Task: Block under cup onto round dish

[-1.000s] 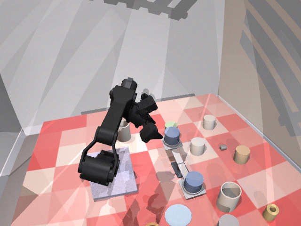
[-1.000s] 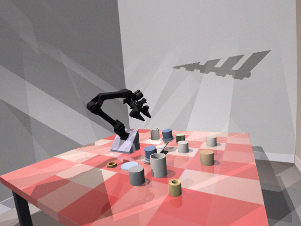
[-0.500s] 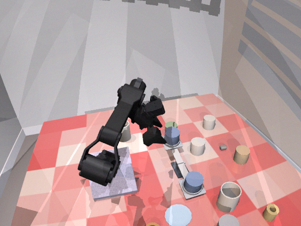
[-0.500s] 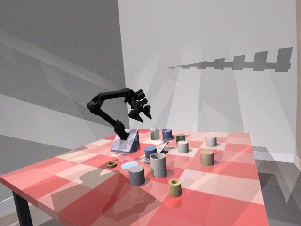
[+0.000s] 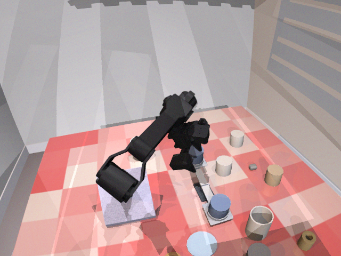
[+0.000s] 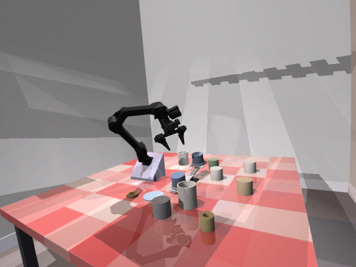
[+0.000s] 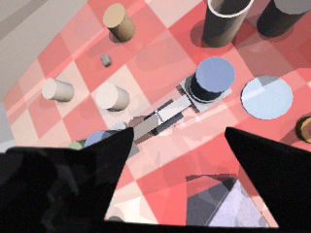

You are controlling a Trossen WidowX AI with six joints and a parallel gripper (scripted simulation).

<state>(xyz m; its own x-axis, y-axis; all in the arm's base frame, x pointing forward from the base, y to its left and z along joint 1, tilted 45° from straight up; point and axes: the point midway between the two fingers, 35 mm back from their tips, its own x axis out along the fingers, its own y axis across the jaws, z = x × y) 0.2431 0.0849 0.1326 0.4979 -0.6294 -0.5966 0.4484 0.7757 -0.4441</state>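
The blue cup is 6 cm ahead of my gripper tip, 11 cm to the right of it and 15 cm below it. From my gripper tip the other things lie so: teal block 6 cm ahead, 9 cm to the right, 17 cm below; then round dish 3 cm behind, 19 cm to the right, 20 cm below; then balance 5 cm ahead, 4 cm to the left, 17 cm below.
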